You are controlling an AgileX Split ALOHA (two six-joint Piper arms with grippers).
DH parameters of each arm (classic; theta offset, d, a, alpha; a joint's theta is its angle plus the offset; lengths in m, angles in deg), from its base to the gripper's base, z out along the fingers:
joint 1: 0 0.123 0 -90
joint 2: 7.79 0 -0.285 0
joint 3: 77.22 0 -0.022 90
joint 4: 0 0.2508 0 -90
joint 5: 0 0 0.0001 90
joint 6: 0 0.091 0 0
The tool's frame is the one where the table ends.
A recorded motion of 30 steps. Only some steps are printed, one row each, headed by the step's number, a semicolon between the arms.
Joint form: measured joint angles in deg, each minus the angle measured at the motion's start. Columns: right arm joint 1, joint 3, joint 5, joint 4, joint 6, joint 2; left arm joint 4, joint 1, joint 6, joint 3, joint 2, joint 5.
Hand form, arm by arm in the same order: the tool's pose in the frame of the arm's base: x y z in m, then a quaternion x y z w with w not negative. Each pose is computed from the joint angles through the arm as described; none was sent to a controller.
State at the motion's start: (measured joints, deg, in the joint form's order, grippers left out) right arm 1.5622 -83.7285 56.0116 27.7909 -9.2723 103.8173; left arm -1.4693 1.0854 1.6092 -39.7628 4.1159 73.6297
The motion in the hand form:
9: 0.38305 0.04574 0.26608 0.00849 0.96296 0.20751 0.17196; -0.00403 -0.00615 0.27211 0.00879 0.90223 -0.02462 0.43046
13: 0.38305 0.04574 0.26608 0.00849 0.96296 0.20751 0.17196; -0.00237 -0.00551 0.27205 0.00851 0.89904 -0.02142 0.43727
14: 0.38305 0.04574 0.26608 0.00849 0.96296 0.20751 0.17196; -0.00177 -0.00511 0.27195 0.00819 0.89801 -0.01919 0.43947
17: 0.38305 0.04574 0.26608 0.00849 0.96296 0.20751 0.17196; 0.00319 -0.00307 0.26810 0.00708 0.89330 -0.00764 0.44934
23: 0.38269 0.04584 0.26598 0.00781 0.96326 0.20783 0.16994; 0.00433 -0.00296 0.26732 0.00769 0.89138 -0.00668 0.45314
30: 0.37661 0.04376 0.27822 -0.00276 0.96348 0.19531 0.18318; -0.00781 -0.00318 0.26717 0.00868 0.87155 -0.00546 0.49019
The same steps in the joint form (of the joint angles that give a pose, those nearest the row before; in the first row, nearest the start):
9: 0.00 0.00 0.20 0.00 0.00 0.00; -2.60 0.00 0.17 9.79 0.06 -3.77
13: 0.00 0.00 0.20 0.00 0.00 0.00; -2.23 -0.06 0.18 10.10 0.06 -4.95
14: 0.00 0.00 0.20 0.00 0.00 0.00; -1.97 -0.06 0.17 10.22 0.06 -5.36
17: 0.00 0.00 0.20 0.00 0.00 0.00; -0.69 -0.06 0.23 11.71 0.05 -8.13
23: 0.00 0.00 0.45 0.00 -0.02 0.00; -0.65 -0.06 0.34 12.08 -0.01 -8.92
30: 0.00 0.00 0.86 -1.75 -0.02 -2.02; -0.65 -0.06 0.39 12.07 -4.82 -8.92

